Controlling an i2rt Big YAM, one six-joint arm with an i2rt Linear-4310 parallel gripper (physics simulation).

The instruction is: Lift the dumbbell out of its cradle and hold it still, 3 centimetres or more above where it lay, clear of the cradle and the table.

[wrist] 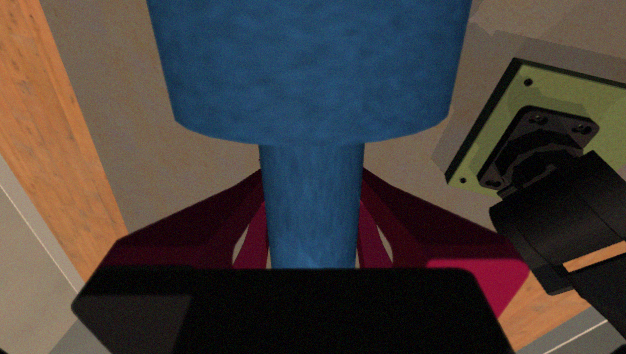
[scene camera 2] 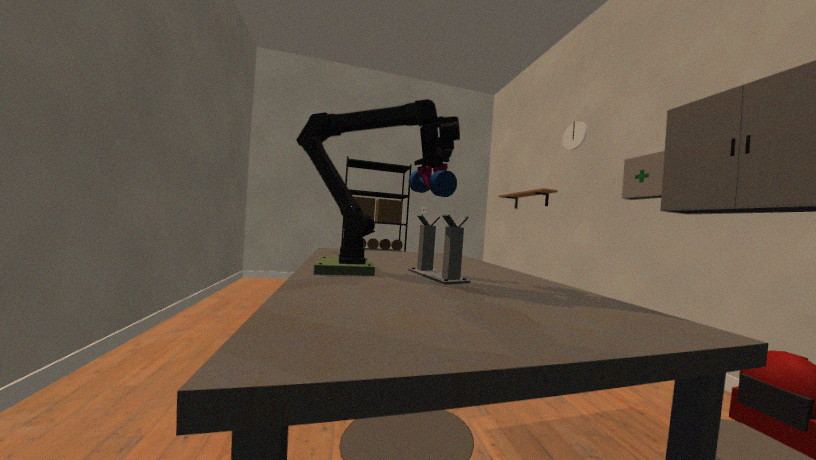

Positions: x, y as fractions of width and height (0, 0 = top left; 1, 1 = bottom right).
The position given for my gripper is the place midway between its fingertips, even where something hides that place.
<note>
I see my gripper (wrist: 0.50, 0.50), a blue dumbbell (scene camera 2: 0.54, 0.40) and a grey cradle (scene camera 2: 0.56, 0.53).
The blue dumbbell shows as well in the wrist view (wrist: 0.50, 0.26).
</note>
